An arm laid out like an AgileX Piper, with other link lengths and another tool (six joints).
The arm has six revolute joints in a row. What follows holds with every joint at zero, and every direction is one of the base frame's.
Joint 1 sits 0.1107 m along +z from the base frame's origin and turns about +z.
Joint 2 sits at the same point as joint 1 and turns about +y.
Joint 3 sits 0.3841 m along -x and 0.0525 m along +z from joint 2 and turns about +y.
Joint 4 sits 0.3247 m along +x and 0.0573 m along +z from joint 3 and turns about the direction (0.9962, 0, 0.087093).
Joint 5 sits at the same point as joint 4 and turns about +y.
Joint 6 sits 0.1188 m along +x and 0.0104 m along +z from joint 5 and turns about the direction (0.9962, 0, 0.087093).
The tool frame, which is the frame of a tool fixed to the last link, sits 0.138 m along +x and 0.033 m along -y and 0.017 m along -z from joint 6; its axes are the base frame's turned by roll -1.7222, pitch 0.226 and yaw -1.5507 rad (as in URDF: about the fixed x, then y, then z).
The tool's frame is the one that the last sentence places.
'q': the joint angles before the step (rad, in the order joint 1, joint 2, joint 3, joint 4, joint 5, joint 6). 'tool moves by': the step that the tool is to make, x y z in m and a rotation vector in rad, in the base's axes. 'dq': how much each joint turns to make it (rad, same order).
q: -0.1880 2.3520 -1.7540 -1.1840 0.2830 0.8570
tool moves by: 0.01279 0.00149 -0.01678 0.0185 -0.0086 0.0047
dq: 0.0000 0.0490 -0.0480 0.0141 -0.0150 0.0009
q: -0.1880 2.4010 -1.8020 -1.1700 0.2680 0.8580
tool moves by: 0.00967 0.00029 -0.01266 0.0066 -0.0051 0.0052
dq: 0.0000 0.0390 -0.0390 0.0028 -0.0090 0.0011
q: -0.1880 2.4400 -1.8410 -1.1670 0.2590 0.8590
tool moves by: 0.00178 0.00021 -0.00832 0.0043 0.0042 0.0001
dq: 0.0000 0.0160 -0.0099 0.0017 -0.0021 0.0013
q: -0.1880 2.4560 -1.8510 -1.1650 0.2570 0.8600
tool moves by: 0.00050 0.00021 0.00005 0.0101 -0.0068 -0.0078
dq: 0.0000 0.0010 -0.0030 0.0020 0.0001 0.0120
